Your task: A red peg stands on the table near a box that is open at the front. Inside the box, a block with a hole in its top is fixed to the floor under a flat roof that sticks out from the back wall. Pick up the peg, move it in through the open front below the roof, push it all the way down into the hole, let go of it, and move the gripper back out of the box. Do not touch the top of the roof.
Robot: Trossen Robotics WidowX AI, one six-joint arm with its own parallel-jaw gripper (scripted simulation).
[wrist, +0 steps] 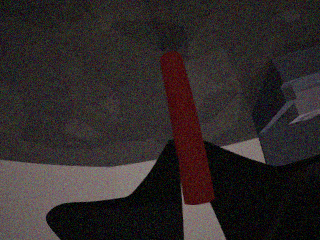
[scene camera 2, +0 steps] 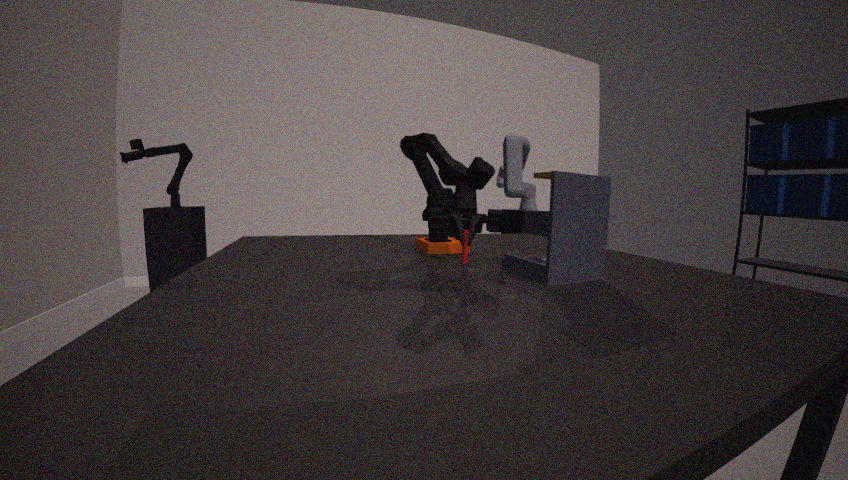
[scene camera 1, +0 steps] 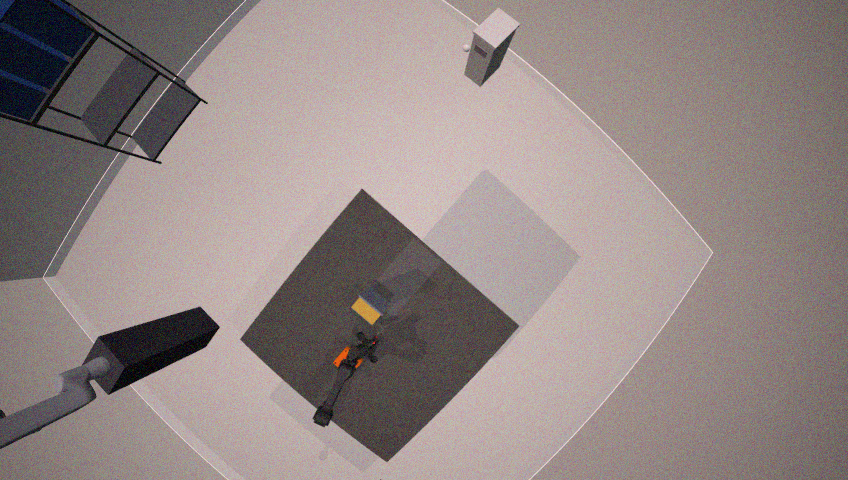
Labels:
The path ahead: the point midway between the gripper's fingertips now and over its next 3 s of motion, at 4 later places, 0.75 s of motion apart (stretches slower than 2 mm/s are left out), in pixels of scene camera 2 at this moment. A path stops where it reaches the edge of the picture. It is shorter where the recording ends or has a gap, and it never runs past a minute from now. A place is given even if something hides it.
My gripper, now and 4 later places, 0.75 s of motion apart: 465, 244; 466, 227; 480, 223; 499, 222; 519, 224

